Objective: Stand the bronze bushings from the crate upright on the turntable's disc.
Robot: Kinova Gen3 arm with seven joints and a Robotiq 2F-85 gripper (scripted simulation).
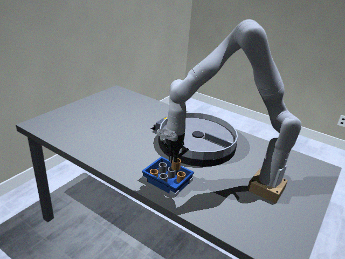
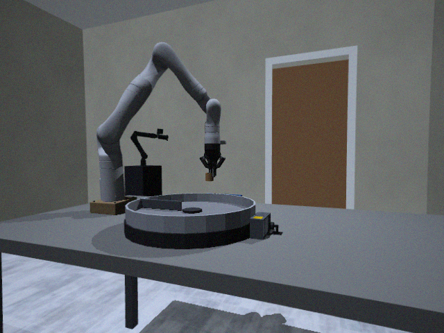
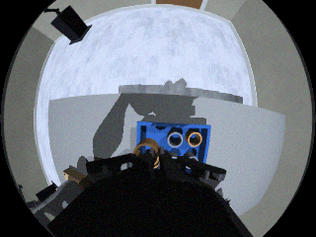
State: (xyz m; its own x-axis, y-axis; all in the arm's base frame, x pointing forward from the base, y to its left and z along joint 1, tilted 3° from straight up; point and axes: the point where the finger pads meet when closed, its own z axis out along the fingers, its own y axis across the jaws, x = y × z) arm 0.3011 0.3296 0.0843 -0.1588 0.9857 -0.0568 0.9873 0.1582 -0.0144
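My gripper is now 160 mm short of the turntable disc, 370 mm to the left of it and 100 mm above it.
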